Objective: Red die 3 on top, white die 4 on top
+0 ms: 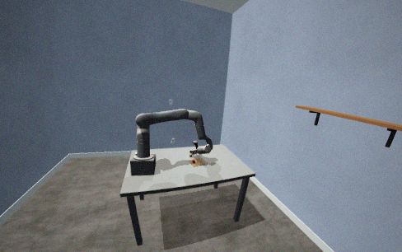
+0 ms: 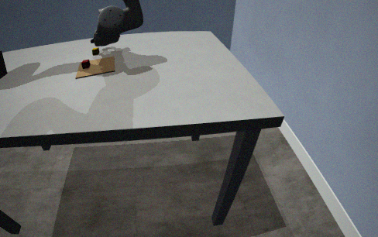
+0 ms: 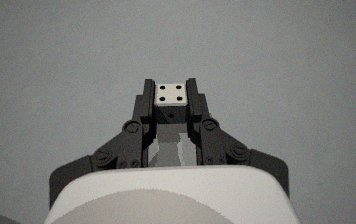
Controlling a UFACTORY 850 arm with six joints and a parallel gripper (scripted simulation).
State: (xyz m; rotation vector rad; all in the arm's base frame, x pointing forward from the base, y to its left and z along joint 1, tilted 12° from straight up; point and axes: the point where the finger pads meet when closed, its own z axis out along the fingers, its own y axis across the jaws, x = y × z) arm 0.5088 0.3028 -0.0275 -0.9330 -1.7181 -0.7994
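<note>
Right now the white die is 10 mm to the left of my hand and 10 mm below it. Round my hand: tan mat 190 mm to the right, 30 mm below, 30 mm ahead; red die 200 mm to the right, 20 mm below; yellow die 60 mm to the right, 20 mm below, 20 mm behind.
</note>
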